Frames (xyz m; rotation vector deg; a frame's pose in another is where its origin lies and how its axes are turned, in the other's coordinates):
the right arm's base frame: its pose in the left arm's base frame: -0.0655 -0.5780 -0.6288 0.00 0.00 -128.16
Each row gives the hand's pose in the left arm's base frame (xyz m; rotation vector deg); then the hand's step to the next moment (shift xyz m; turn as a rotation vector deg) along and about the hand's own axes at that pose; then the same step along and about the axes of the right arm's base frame.
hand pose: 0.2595 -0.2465 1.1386 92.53 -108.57 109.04
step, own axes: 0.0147 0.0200 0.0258 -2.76 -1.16 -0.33
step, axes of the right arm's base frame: 0.0285 0.0180 -0.0121 -2.90 0.03 -0.81
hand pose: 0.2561 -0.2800 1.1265 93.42 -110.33 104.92
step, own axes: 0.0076 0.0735 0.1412 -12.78 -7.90 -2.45
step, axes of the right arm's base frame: 0.0792 0.1038 -0.0914 -15.13 0.23 -1.65
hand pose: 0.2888 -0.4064 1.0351 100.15 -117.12 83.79
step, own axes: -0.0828 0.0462 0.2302 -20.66 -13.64 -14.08
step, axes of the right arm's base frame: 0.0156 0.1455 -0.2014 -27.32 -7.31 3.33
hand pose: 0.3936 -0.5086 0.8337 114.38 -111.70 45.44
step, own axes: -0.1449 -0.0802 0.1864 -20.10 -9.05 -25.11
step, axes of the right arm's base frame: -0.1004 0.0776 -0.2146 -27.01 -15.74 11.80
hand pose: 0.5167 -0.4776 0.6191 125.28 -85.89 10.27
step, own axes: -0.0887 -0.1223 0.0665 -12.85 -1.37 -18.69
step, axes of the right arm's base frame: -0.1030 0.0025 -0.1290 -15.00 -12.85 11.23
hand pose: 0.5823 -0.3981 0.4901 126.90 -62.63 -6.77
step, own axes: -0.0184 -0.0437 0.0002 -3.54 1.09 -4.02
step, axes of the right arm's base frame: -0.0364 -0.0062 -0.0297 -2.31 -3.88 3.08
